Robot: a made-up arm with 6 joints.
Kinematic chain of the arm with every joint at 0, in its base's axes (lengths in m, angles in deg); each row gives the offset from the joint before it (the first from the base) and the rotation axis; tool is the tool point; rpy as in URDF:
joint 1: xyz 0 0 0.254 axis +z
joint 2: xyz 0 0 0 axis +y
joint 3: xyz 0.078 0 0.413 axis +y
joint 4: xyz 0.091 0 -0.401 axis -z
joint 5: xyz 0 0 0 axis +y
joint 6: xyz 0.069 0 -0.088 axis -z
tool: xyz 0 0 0 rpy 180 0 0
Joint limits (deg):
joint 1: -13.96..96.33
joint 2: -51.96..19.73
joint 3: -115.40..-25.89
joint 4: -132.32..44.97
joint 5: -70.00..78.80
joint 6: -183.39..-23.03
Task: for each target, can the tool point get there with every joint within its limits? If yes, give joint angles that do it. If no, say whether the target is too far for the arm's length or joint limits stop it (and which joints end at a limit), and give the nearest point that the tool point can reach.
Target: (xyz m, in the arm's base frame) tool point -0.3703 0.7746 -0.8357
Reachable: no: too far | nearest point -0.0716 0.4053 0.1357 | short by 1.081 m
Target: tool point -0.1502 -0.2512 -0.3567
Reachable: no: joint limits stop it (at a limit: joint 1, joint 2, joint 3, joint 5) | nearest point 0.2751 -0.1056 0.1364 | short by 0.667 m
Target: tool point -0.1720 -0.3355 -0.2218
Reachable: no: joint limits stop it (at a limit: joint 1, joint 2, joint 3, joint 5) | nearest point 0.2784 -0.1150 0.1370 | short by 0.617 m
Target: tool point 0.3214 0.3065 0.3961
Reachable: yes | joints 41.91 -10.39 -35.52 -39.10 27.15 -75.39
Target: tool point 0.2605 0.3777 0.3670
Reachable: yes | joints 42.42 9.23 -37.56 -67.57 -56.24 -87.76
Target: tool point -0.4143 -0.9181 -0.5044
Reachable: no: too far | nearest point 0.2934 -0.1371 0.1391 | short by 1.235 m
